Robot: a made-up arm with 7 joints.
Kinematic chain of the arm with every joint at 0, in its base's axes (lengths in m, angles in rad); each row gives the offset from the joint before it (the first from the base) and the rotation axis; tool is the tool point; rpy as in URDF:
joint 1: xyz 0 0 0.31 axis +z
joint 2: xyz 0 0 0 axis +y
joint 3: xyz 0 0 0.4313 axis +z
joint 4: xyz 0.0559 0 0 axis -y
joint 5: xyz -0.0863 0 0.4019 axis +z
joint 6: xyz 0 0 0 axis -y
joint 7: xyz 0.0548 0 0 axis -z
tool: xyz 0 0 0 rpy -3.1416 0 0
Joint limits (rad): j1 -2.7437..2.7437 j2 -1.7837..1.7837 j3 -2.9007..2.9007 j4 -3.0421..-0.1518 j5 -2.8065..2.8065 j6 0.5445..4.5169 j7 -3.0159..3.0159
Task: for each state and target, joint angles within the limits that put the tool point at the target. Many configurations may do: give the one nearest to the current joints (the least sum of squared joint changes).
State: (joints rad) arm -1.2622 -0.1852 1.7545 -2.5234 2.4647 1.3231 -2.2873
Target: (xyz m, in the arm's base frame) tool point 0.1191 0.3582 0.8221
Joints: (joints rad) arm -1.0043 0.4176 2.5152 -1.9201 2.4553 1.2080 -2.2873
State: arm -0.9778 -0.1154 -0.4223 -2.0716 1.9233 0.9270 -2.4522
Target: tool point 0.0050 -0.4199 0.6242
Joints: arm -1.0605 -0.1992 -0.5082 -2.2303 1.9124 0.9309 -2.4522
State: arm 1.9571 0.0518 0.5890 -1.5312 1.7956 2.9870 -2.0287
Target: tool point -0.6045 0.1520 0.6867
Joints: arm 2.4050 0.4079 0.8030 -1.4328 1.7662 2.8719 -2.0287
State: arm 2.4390 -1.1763 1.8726 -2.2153 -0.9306 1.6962 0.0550
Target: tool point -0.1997 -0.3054 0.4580
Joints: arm 2.4596 -1.1129 1.2582 -2.5554 -0.9303 1.5954 0.0550
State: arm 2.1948 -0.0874 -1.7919 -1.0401 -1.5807 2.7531 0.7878
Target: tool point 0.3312 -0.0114 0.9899
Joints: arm 1.9679 0.2620 -2.4958 -1.2946 -1.6752 2.9868 0.7878
